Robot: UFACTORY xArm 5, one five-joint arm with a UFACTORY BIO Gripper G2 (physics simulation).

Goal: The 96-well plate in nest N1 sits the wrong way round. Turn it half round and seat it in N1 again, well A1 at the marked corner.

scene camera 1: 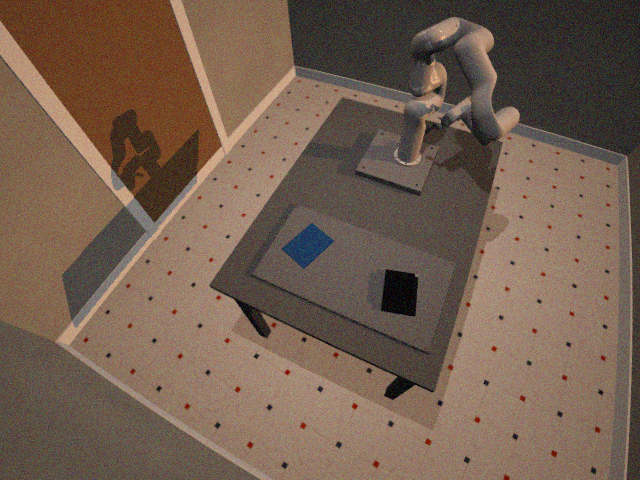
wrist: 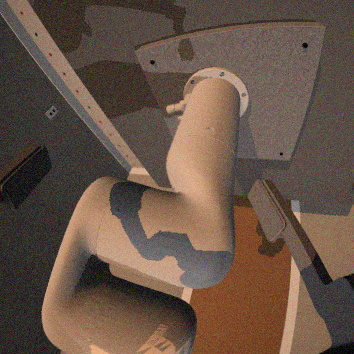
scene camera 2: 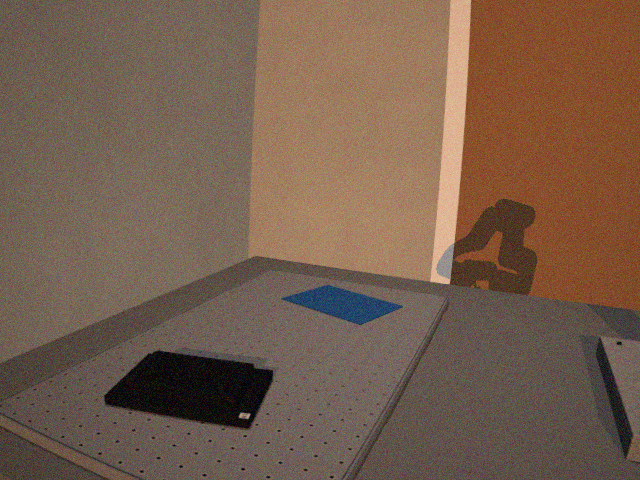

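The black 96-well plate and nest N1 show as one dark block (scene camera 1: 399, 292) (scene camera 2: 188, 387) on the perforated board (scene camera 1: 343, 279) (scene camera 2: 315, 356). The line between plate and nest, and the wells, cannot be made out in the dark. A small white mark (scene camera 1: 416, 275) (scene camera 2: 244, 415) sits at one corner of the block; well A1 cannot be told. My gripper (wrist: 146, 192) is open and empty, its two fingers wide apart in the wrist view. It is far from the block, folded back beside the arm's base column, and faces the arm's own links.
A flat blue rectangle (scene camera 1: 308, 245) (scene camera 2: 343, 304) lies on the board's other half. The arm's base plate (scene camera 1: 382, 157) (scene camera 2: 628, 392) (wrist: 272, 65) is bolted to the dark table (scene camera 1: 289, 191). Walls (scene camera 2: 346, 129) and an orange panel (scene camera 1: 103, 67) (scene camera 2: 553, 129) stand beyond the table.
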